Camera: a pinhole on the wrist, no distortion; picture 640 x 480 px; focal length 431.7 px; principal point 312.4 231.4 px. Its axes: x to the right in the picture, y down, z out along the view. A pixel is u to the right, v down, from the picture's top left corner.
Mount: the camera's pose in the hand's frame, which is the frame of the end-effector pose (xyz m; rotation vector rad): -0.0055 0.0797 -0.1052 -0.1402 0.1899 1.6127
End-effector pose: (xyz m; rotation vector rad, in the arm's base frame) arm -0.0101 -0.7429 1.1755 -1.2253 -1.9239 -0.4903
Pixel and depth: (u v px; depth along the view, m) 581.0 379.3 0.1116
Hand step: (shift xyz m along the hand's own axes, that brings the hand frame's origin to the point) -0.0443 0.1690 -0.0090
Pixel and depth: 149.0 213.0 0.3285
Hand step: 0.0234 0.0271 0.2412
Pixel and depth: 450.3 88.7 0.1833
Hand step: 0.0568 0.1777 0.0597
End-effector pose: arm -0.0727 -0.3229 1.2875 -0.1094 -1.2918 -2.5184
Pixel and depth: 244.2 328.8 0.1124
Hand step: -0.0270 0.0846 0.0093
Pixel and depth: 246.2 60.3 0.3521
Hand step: 0.1458 0.1064 0.2452
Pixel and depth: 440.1 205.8 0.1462
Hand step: 0.0048 0.1527 0.0285
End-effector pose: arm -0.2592 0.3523 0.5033 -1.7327 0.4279 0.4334
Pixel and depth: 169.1 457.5 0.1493
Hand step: -0.0771 0.0588 0.0538
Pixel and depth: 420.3 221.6 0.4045
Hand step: 0.0091 0.2630 0.2691
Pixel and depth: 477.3 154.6 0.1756
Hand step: 0.0268 0.1832 0.0515
